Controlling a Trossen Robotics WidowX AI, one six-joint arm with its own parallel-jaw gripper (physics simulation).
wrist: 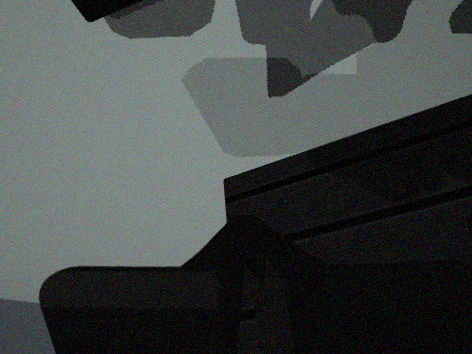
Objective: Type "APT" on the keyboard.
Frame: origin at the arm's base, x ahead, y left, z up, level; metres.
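Seen in the pictures: gripper, fingertip midpoint: (243,225).
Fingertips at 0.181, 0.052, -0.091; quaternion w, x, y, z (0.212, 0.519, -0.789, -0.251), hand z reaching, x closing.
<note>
A point is followed by its place in that frame, as x, y, z.
The keyboard (102,6) {0.257, 0.073, -0.151} shows as a black corner at the top left edge of the wrist view. Its lettered keys, A, P and T among them, do not show in the view. My gripper (243,225) {0.181, 0.052, -0.091} is shut and empty, with its dark fingertips meeting at the lower middle of the view. The tips appear well below the keyboard corner in the picture, apart from it. How high they are above the table cannot be told.
A long black object (350,155) {0.124, -0.011, -0.147} with straight grooves runs from behind the fingertips to the right edge. Grey shadows fall on the pale table (100,150) {0.185, 0.142, -0.162} between it and the keyboard. A darker bluish surface (17,327) shows at the bottom left.
</note>
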